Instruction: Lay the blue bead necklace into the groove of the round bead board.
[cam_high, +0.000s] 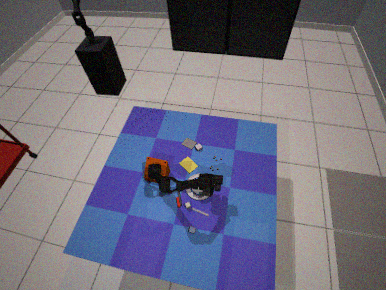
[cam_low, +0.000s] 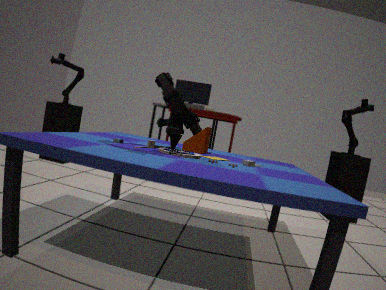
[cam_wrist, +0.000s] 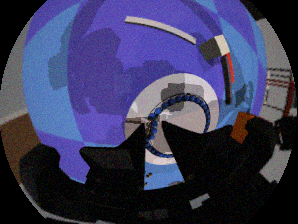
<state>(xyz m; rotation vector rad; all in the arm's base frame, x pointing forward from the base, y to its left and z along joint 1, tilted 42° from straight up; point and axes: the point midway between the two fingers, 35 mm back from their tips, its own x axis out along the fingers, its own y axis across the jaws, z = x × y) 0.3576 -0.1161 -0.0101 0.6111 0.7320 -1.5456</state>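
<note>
Right now my gripper tip is 50 mm past the round white bead board, 30 mm to the right of it and 10 mm above it. Also, from my gripper tip: red-handled tool 180 mm behind, 90 mm to the right, 10 mm below; yellow card 200 mm to the left, 160 mm behind, 20 mm below; thin pale stick 150 mm to the right, 20 mm below, 20 mm behind.
</note>
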